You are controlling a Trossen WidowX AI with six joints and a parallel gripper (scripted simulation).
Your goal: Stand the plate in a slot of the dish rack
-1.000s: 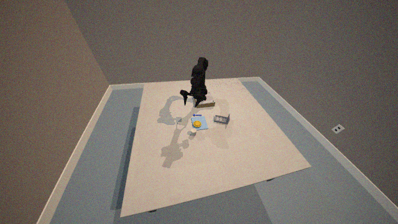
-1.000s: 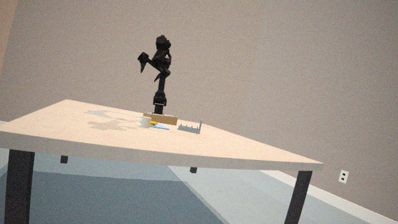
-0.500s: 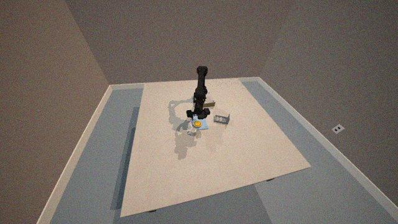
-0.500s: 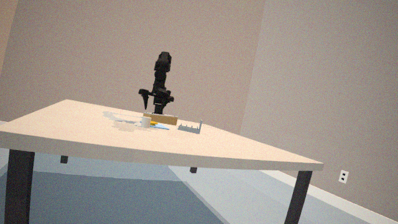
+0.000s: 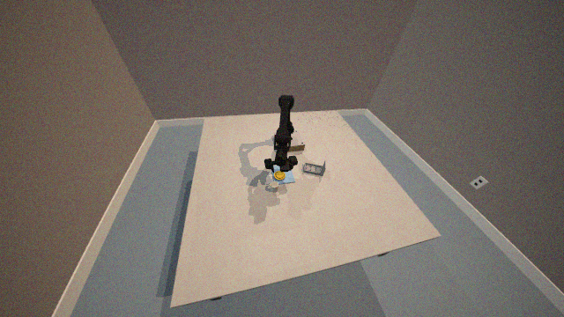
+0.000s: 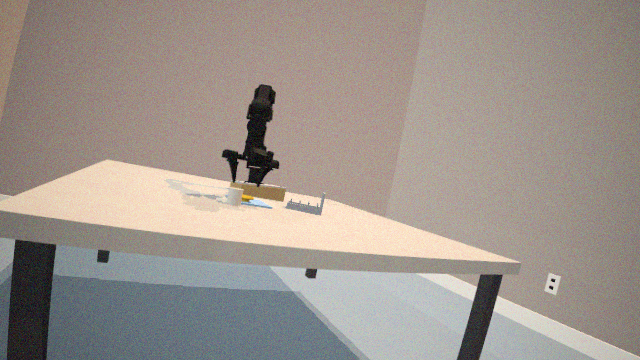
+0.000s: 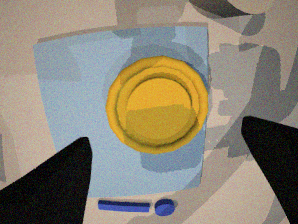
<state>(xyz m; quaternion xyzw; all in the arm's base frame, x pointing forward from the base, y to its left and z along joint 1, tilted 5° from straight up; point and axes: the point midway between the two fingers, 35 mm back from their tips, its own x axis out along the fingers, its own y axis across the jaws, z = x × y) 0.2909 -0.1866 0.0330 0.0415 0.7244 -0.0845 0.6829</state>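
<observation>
Now: gripper tip 4 cm above the yellow plate. From my gripper tip the other things lie so: white cup: 7 cm ahead, 7 cm to the right, 3 cm below; then grey dish rack: 3 cm ahead, 24 cm to the left, 4 cm below; then blue utensil: 11 cm behind, 4 cm to the left, 6 cm below.
</observation>
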